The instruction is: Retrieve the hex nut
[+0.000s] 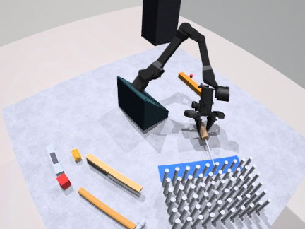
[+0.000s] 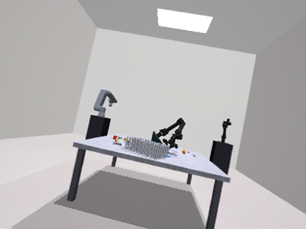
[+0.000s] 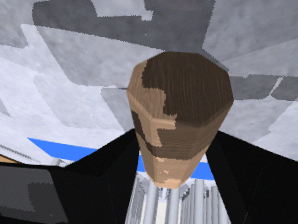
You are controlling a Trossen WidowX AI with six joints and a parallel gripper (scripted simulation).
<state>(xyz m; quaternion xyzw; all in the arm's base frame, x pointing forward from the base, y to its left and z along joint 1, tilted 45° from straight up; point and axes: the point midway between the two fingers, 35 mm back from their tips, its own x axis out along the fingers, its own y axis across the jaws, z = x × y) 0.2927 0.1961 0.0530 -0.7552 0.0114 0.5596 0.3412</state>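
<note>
Now: the blue strip 140 mm ahead of my gripper tip, 110 mm to the right of it and 30 mm below it. Round my gripper tip: wooden-handled screwdriver 90 mm ahead, 40 mm to the right; then thin metal piece 330 mm to the left, 230 mm behind, 30 mm below; then orange bar 320 mm behind, 210 mm to the left, 20 mm below.
</note>
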